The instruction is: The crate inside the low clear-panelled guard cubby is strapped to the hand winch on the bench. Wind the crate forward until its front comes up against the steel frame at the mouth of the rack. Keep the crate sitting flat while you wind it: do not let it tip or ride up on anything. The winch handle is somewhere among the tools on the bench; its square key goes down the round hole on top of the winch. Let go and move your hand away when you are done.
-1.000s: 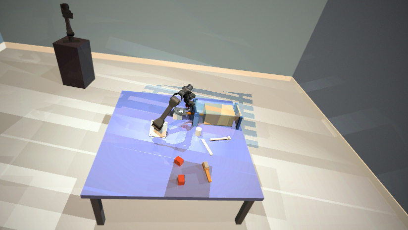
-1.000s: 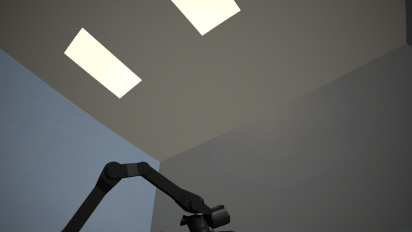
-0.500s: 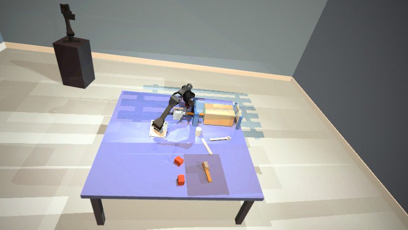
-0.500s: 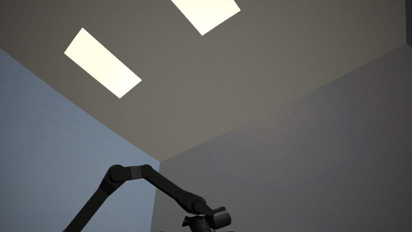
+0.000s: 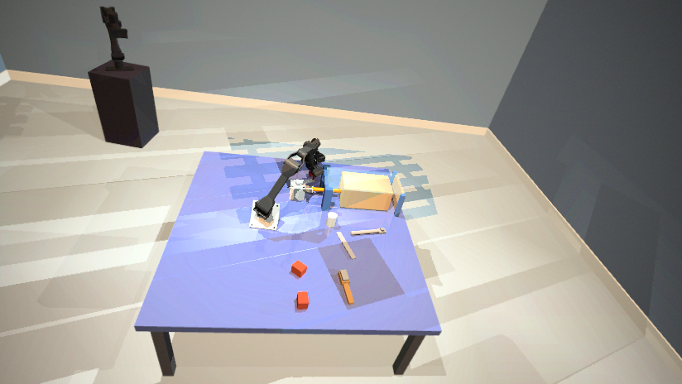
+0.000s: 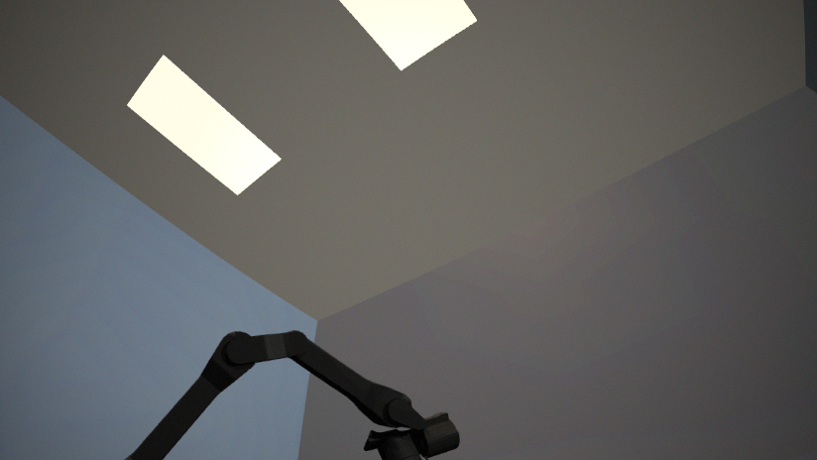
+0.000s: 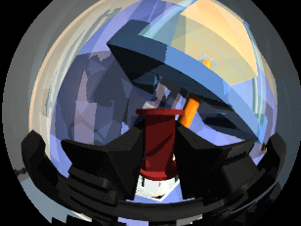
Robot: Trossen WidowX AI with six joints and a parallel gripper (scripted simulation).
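Right now the winch handle is 40 mm behind my gripper tip, 30 mm to the right of it and 30 mm below it. From my gripper tip the other things lie so: red piece 10 mm behind, 10 mm to the right; then blue steel frame 60 mm ahead, 40 mm to the right, 30 mm below; then grey winch 110 mm behind, 70 mm to the right, 100 mm below.
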